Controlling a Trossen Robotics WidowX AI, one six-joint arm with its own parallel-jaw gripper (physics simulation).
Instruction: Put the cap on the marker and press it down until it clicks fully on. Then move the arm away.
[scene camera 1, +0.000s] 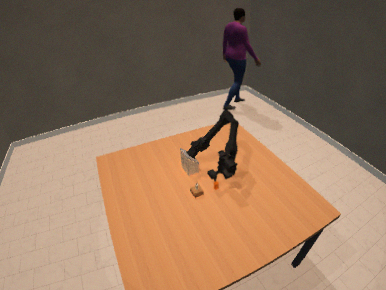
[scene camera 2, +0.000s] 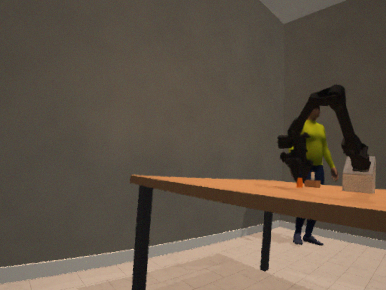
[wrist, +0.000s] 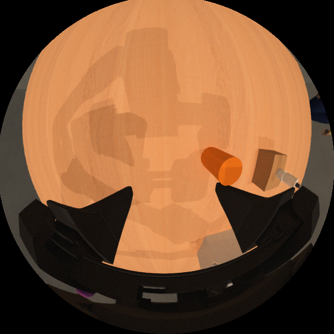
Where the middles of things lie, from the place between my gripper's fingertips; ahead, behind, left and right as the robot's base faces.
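Labels:
From my hand, the brown block (wrist: 268, 161) is 18 cm to the right, 1 cm ahead and 1 cm below. The orange cap (wrist: 226, 168) is 1 cm below my hand, 2 cm ahead of it and 5 cm to the right of it.

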